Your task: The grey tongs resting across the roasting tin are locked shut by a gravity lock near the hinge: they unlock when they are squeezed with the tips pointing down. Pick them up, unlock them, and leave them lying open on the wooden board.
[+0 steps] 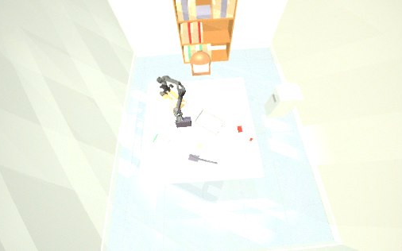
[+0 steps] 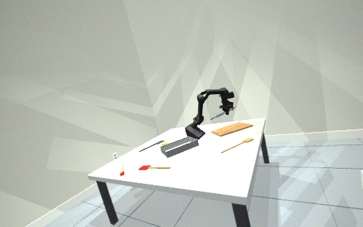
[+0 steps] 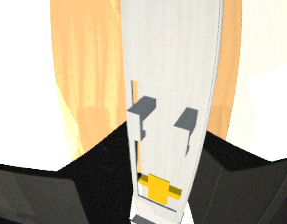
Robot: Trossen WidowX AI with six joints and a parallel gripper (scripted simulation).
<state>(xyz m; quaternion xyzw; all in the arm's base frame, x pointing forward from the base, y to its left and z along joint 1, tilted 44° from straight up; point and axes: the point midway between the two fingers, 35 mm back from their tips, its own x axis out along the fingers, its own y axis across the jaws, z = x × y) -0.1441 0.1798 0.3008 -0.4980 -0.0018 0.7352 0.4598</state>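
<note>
Now: gripper tip 150 mm above the wooden board. Round my gripper tip: dark thin tool: 390 mm ahead, 750 mm to the right, 150 mm below; then grey roasting tin: 490 mm ahead, 320 mm to the right, 130 mm below; then yellow lock piece: 10 mm ahead, 10 mm to the right, 40 mm above.
</note>
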